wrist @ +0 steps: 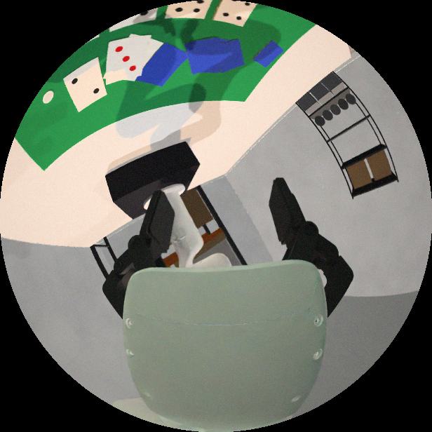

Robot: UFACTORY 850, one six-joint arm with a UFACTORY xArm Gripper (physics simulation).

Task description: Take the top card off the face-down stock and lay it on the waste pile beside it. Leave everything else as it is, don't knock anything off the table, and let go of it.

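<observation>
The face-down stock is a blue, slightly uneven stack on the green mat, at the upper middle of the wrist view. To its left lies the waste pile, white face-up cards with three red dots showing. A blue face-down card lies at the waste pile's right edge, between it and the stock; I cannot tell which overlaps the other. My gripper is wide open and empty, with its fingers well apart from the cards, on the near side of the mat.
A small blue piece lies right of the stock. A card with two black dots and a pale disc lie left of the waste pile. More face-up cards lie along the top. A black block stands at the near table edge.
</observation>
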